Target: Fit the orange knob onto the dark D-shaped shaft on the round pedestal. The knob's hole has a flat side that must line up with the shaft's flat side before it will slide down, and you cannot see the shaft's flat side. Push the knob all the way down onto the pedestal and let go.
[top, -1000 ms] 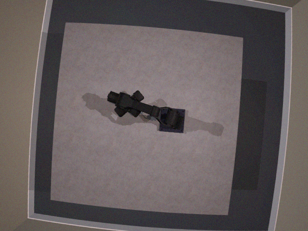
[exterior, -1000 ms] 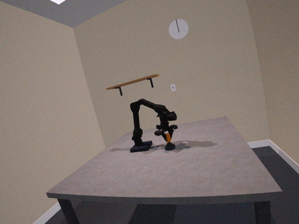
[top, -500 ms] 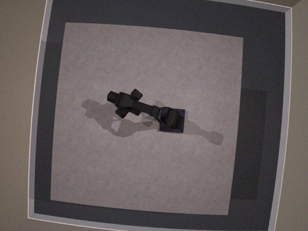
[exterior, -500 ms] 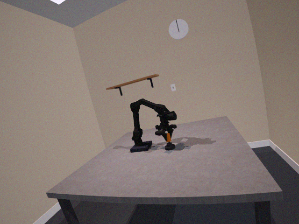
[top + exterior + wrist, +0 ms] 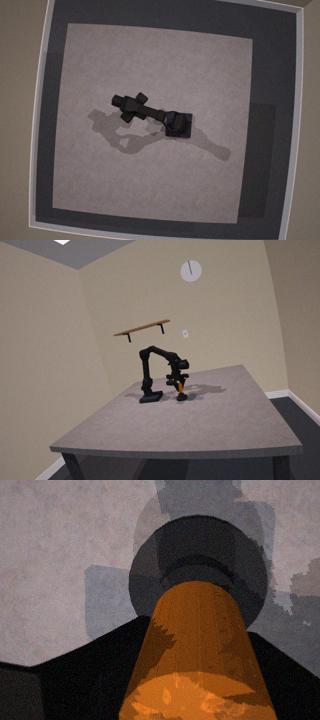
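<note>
My gripper tip is 2 cm below the orange knob. From my gripper tip the other things lie so: round dark pedestal 4 cm below.
</note>
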